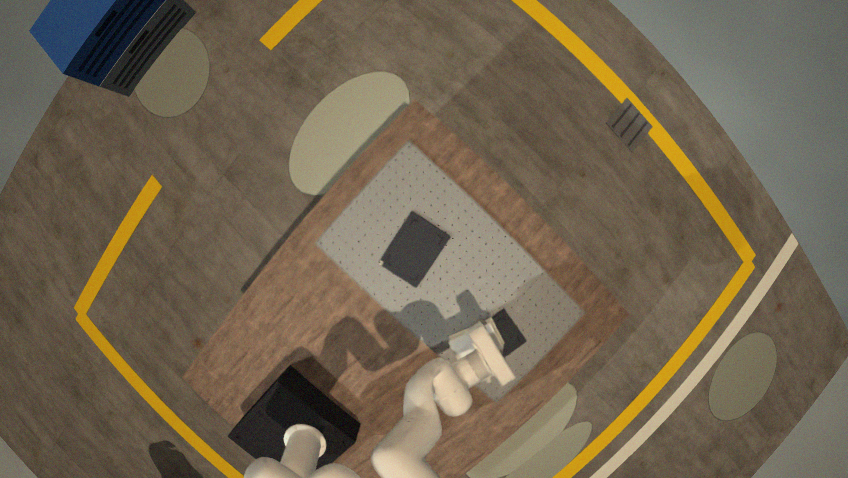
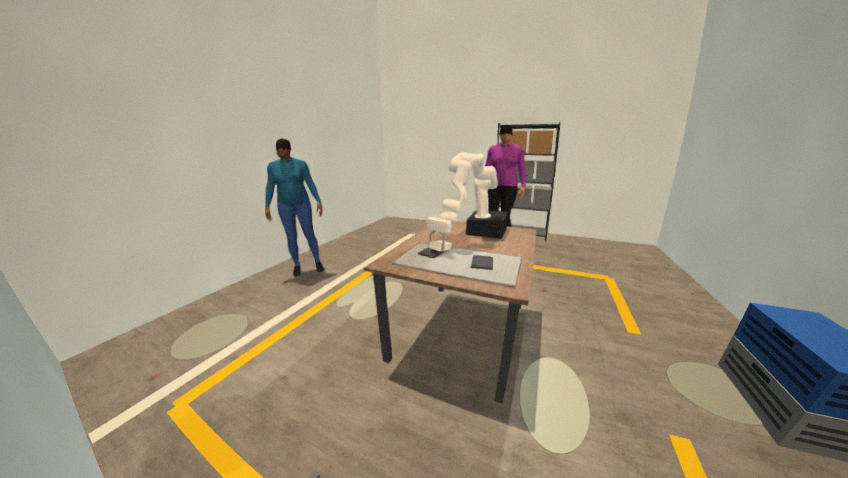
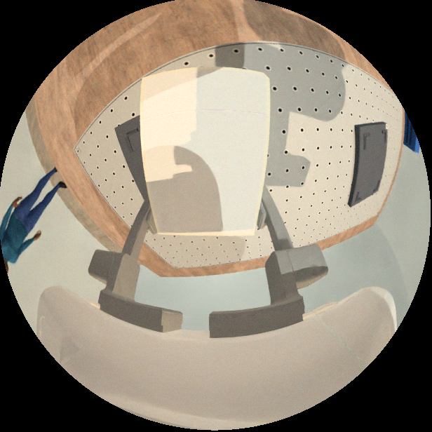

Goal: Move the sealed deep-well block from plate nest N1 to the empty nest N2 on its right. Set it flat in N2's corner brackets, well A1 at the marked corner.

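Frame: origin at the arm's base, x ahead, y left, z up, level; centimetres.
Seen in the pictures: hand, its tool point: [image 1: 490, 336] [image 2: 436, 245]; arm's base, origin of its link: [image 1: 305, 441] [image 2: 482, 216].
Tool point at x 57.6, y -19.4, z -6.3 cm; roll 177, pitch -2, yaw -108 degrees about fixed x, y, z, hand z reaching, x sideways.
Offsets run from my tool point to a thing's top centre. Level surfaces: height alone.
The sealed block {dx -3.8, dy +1.5, dz +2.0 cm} [image 1: 466, 343] [image 2: 440, 245] [image 3: 207, 145] is pale with a flat top. My gripper [image 1: 479, 335] [image 2: 437, 242] [image 3: 205, 220] is shut on it, a finger at each side. The block hangs above the pegboard, looks roughly level, and partly hides one dark nest {dx -1.7, dy -3.1, dz -4.3 cm} [image 1: 508, 332] [image 2: 428, 252] [image 3: 131, 142]. It is offset to one side of that nest. The other dark nest {dx +4.6, dy +29.9, dz -4.3 cm} [image 1: 414, 249] [image 2: 482, 261] [image 3: 370, 162] shows no block, and a small white mark is at one corner. Labels N1 and N2 and well A1 cannot be read. The gap under the block is hidden.
The grey pegboard {dz -5.8 cm} [image 1: 409, 172] [image 2: 457, 267] [image 3: 320, 137] lies on the wooden table {dz -7.1 cm} [image 1: 267, 320] [image 2: 513, 243]. The black arm base [image 1: 267, 409] [image 2: 485, 225] stands at one table end. Two people [image 2: 292, 184] [image 2: 506, 163] stand beyond the table. Blue and grey crates [image 1: 77, 29] [image 2: 795, 338] stand on the floor.
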